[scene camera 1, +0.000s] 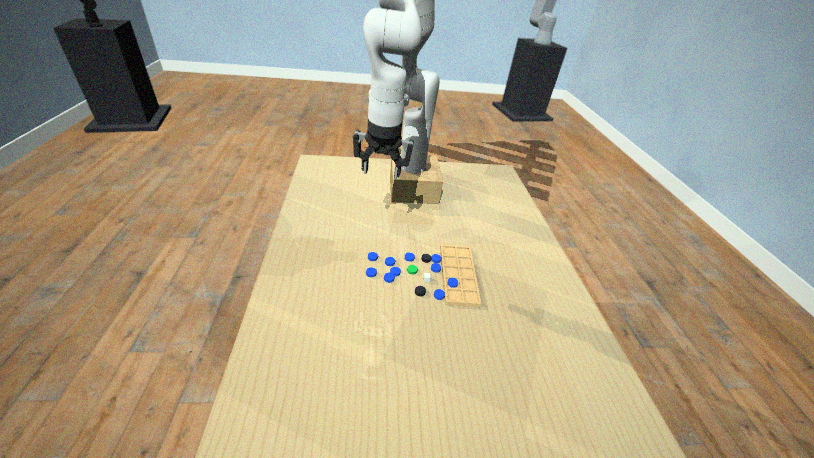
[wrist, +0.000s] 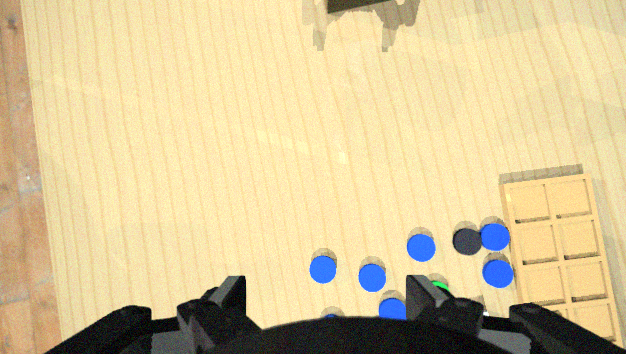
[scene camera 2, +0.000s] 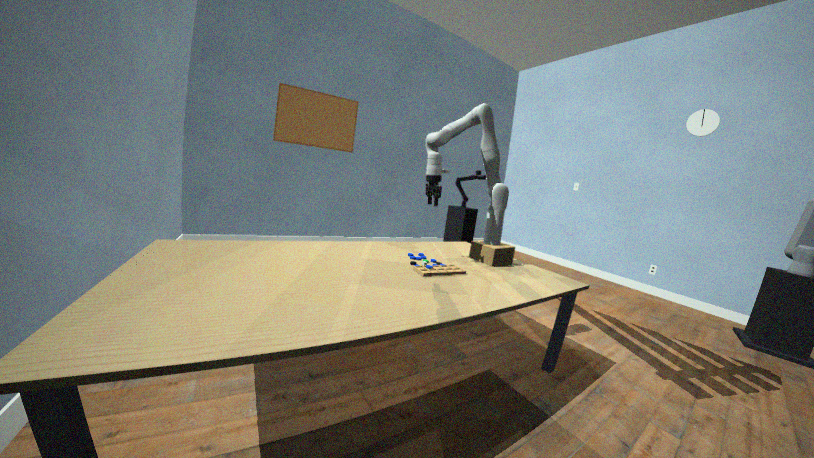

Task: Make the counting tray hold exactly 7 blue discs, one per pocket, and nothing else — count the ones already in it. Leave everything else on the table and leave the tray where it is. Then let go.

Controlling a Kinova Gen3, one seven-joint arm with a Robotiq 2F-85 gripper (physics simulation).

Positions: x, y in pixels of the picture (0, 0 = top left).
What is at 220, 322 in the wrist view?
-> The gripper.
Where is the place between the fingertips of the gripper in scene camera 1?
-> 380, 174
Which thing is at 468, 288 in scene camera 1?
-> A wooden counting tray.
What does the gripper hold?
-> Nothing.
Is the gripper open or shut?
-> Open.
